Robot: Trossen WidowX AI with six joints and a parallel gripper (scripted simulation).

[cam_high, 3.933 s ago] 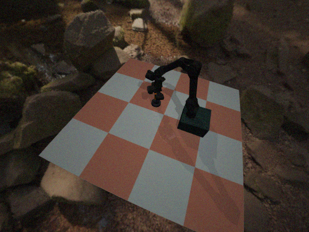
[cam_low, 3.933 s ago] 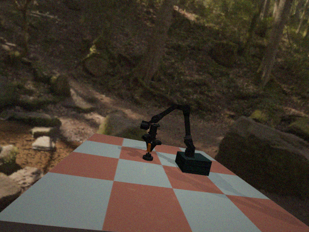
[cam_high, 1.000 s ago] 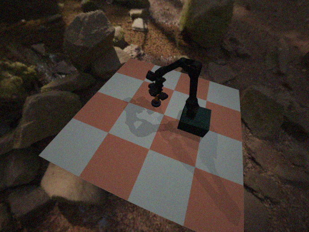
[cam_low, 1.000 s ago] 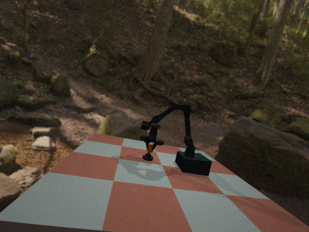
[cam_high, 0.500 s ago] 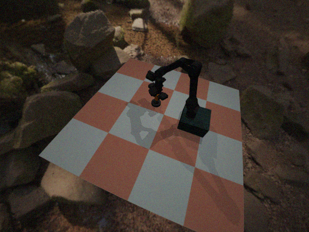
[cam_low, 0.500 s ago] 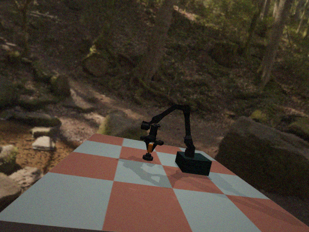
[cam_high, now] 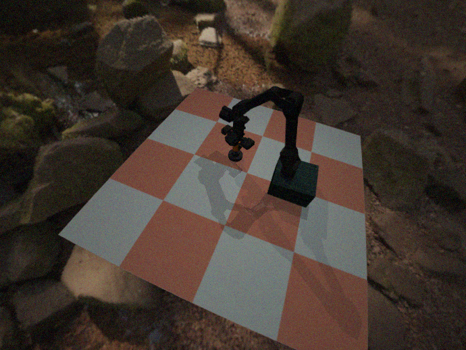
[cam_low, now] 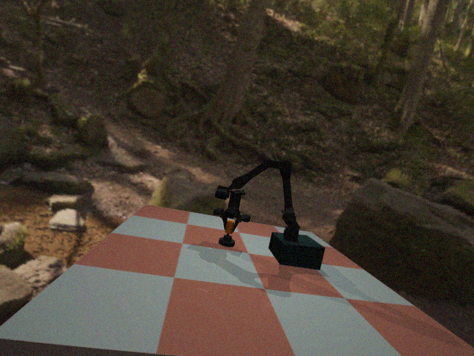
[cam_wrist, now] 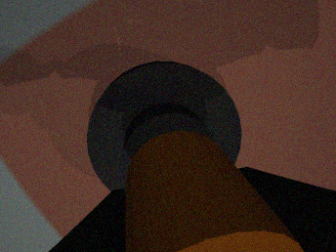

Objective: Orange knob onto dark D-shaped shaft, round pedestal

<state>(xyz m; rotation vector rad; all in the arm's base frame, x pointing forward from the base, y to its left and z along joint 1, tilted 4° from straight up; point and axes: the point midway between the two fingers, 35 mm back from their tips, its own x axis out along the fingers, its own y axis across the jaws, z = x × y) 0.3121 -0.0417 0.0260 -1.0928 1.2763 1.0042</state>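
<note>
Now: the orange knob 2 cm above my gripper tip. Round my gripper tip: round pedestal (4 cm below).
</note>
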